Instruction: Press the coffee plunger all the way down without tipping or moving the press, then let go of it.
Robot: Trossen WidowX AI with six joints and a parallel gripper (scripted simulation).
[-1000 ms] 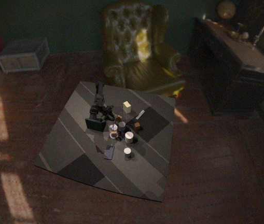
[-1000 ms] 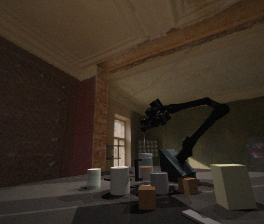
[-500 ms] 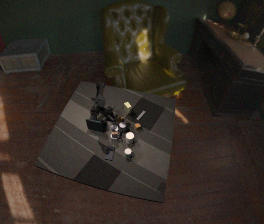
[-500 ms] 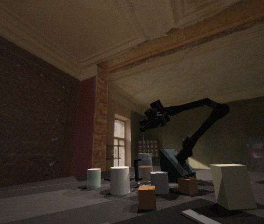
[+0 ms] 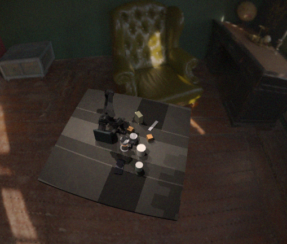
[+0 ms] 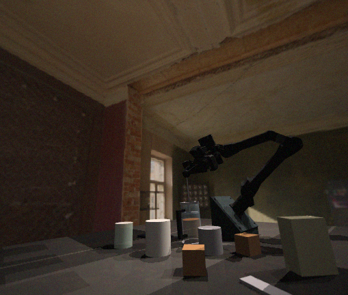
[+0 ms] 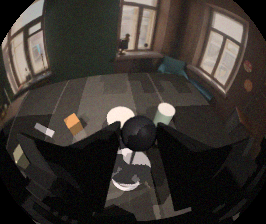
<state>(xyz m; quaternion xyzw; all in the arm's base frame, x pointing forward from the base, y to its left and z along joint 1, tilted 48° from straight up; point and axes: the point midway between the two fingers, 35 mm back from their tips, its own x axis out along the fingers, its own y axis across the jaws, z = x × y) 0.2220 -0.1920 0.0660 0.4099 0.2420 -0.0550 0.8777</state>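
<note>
Now: the coffee press 130 mm below my gripper tip. Round my gripper tip: white strip 210 mm ahead, 330 mm to the left, 260 mm below; then dark slab 20 mm behind, 200 mm to the right, 250 mm below; then white cylinder 140 mm ahead, 10 mm to the right, 210 mm below.
</note>
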